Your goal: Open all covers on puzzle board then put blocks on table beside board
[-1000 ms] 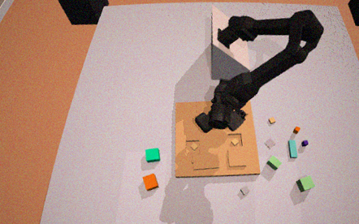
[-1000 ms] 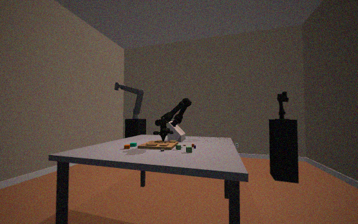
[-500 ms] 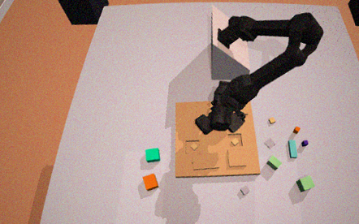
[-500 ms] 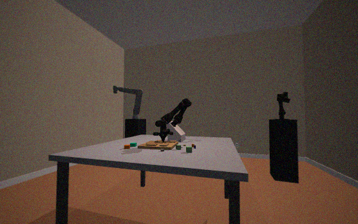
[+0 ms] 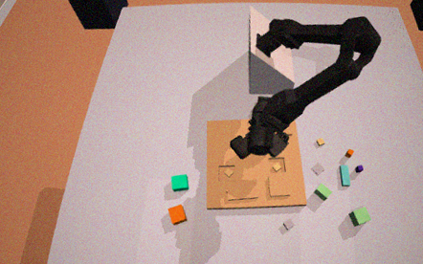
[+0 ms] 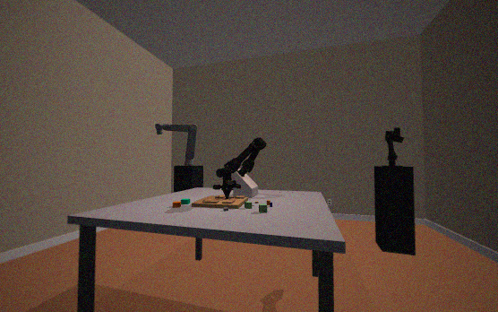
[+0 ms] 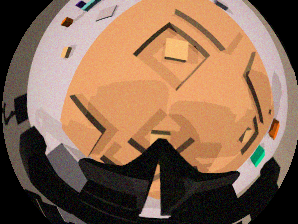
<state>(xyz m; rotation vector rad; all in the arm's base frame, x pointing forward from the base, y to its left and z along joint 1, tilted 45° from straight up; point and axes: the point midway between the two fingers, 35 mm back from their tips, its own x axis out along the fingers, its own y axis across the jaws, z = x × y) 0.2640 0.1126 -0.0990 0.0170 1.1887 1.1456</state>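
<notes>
Now: gripper tip 4 cm short of the tan puzzle board and 1 cm to the right of it. Round my gripper tip: teal bar 28 cm to the left, 7 cm ahead, 1 cm below; then tiny orange cube 29 cm to the left, 1 cm below; then green block 23 cm to the right, 15 cm ahead.
</notes>
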